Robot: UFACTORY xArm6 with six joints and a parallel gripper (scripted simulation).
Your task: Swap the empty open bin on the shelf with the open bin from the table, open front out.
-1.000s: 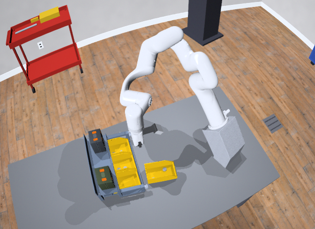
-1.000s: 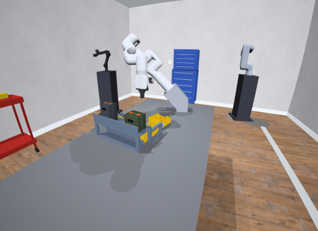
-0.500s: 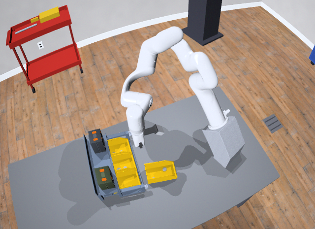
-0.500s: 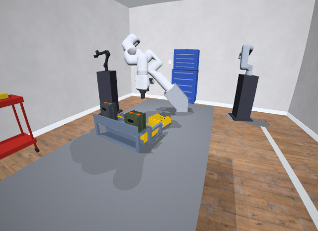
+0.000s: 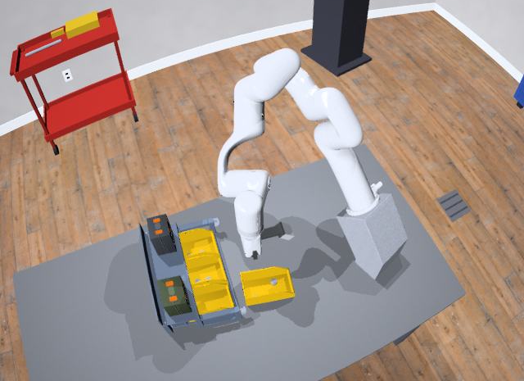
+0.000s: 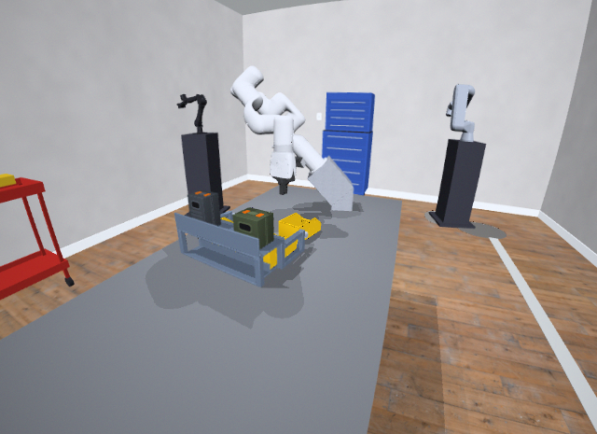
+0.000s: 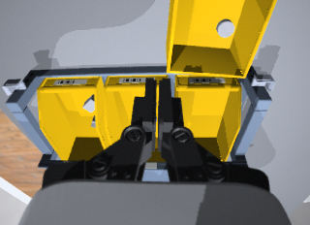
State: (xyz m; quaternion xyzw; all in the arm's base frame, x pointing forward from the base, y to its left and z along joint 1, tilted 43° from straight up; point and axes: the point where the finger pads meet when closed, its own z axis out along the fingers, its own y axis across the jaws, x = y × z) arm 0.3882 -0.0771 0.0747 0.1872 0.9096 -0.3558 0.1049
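The shelf lip lies 7 cm ahead of my hand, 7 cm to the right of it and 18 cm below it. From my hand the other things lie so: olive box 29 cm ahead, 3 cm to the right, 4 cm below; then dark grey box 20 cm ahead, 25 cm to the right, 3 cm below.
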